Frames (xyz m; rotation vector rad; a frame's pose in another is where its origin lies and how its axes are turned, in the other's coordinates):
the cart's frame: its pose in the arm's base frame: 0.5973 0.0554 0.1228 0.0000 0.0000 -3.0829
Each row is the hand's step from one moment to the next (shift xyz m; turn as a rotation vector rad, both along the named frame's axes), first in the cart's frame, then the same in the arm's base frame.
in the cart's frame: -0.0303 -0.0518 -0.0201 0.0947 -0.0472 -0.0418
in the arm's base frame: 0.0272 0.0535 -0.0201 -0.0973 0.0416 -0.0418
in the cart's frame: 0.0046 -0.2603 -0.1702 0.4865 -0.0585 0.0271
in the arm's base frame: -0.0199 0.2596 -0.1702 -0.4891 0.0299 0.0271
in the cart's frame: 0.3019 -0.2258 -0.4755 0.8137 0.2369 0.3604
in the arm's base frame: -0.3146 0.2077 -0.4755 -0.7984 -0.2842 0.3604
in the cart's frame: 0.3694 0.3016 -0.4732 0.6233 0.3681 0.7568
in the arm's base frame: -0.3511 -0.3227 -0.4732 -0.6006 -0.4040 0.7568
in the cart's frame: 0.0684 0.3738 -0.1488 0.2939 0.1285 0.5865
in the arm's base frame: -0.0464 -0.3772 -0.1488 -0.2859 -0.1455 0.5865
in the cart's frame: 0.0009 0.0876 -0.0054 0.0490 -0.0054 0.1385
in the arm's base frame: 0.0042 -0.0875 -0.0054 -0.0492 0.0025 0.1385
